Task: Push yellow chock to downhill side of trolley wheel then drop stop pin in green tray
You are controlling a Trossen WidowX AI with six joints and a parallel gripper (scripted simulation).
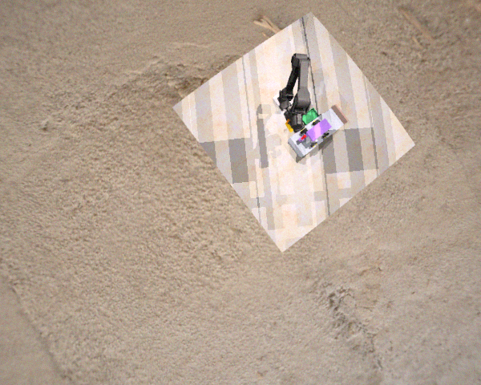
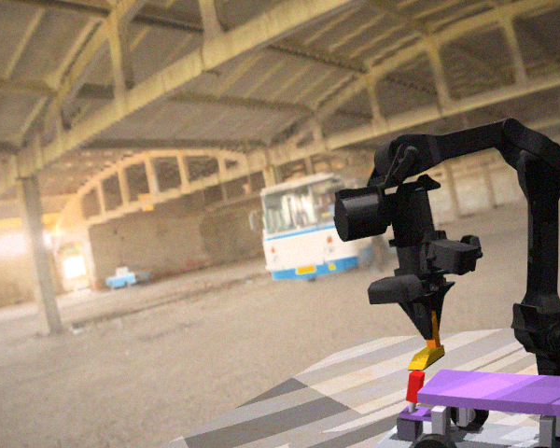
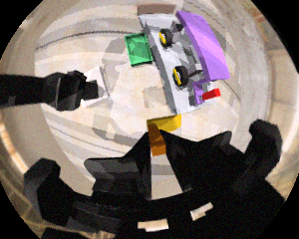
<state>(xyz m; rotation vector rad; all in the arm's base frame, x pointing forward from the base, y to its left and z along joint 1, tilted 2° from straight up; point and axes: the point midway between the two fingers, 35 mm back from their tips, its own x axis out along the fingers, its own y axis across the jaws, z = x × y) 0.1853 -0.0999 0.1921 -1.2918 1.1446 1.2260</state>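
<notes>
Right now the yellow chock is 2 cm ahead of my gripper tip and 1 cm below it. Round my gripper tip: purple-decked trolley (12 cm ahead, 16 cm to the left, 6 cm below); grey ramp (12 cm ahead, 17 cm to the left, 12 cm below); red-headed stop pin (12 cm ahead, 5 cm to the left, 4 cm below).
</notes>
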